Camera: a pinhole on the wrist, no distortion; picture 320 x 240 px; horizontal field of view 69.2 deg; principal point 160.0 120.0 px. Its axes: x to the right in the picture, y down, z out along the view. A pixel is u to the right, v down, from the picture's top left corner.
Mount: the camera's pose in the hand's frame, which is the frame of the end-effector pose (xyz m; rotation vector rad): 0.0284 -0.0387 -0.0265 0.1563 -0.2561 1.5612
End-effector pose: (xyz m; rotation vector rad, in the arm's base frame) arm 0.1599 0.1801 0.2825 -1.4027 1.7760 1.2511
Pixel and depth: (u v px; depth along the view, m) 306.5 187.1 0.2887
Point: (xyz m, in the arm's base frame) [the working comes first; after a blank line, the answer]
In the camera's frame: 0.1824 0.0835 0.2887

0.0870 0.4786 0.2442
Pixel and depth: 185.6 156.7 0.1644
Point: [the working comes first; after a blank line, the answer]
In the camera's frame: 0.0181 0.0260 0.1644

0.2058 0.3037 0.2122
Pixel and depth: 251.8 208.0 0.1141
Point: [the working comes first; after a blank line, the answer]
In the camera's frame: 0.0452 0.0433 0.1141

0.1784 0.2725 0.2549
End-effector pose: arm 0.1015 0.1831 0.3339 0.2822 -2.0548 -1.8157
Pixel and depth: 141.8 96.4 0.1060
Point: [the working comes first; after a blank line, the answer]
In the camera's frame: -0.0083 -0.0108 0.1060

0.0341 0.2269 0.2589
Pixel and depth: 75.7 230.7 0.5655
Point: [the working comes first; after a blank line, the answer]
In the camera's frame: -0.2055 0.2699 0.5655

0.1284 0.6432 -0.1240
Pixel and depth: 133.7 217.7 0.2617
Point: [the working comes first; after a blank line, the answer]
In the camera's frame: -0.0297 0.1102 0.2617

0.0901 0.3939 0.1677
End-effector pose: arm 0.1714 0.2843 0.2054 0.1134 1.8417 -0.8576
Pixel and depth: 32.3 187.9 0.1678
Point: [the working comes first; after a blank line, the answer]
In the camera's frame: -0.0924 0.0491 0.1678

0.1917 0.1021 0.2963
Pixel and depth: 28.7 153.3 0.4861
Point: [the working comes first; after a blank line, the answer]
In the camera's frame: -0.2752 0.0698 0.4861

0.2925 -0.2327 0.4101
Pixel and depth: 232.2 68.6 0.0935
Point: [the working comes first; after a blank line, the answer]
In the camera's frame: 0.0291 -0.0207 0.0935

0.1928 0.2018 0.1730
